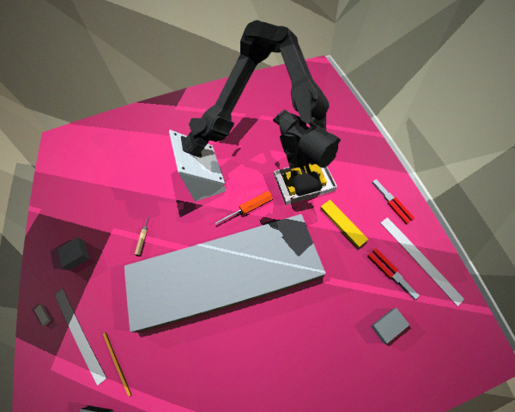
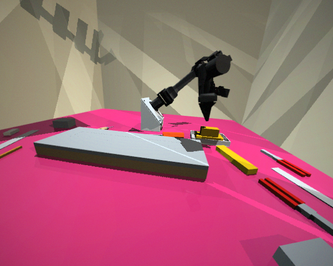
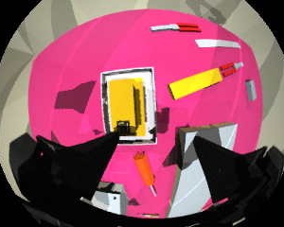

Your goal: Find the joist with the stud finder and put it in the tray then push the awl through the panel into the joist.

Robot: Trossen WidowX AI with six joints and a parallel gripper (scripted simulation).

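Right now the awl is 30 mm behind my gripper tip, 490 mm to the right of it and 100 mm below it. Round my gripper tip: yellow stud finder (50 mm behind, 20 mm to the left, 60 mm below); then grey tray (50 mm behind, 30 mm to the left, 100 mm below); then yellow bar (120 mm ahead, 90 mm to the left, 100 mm below).
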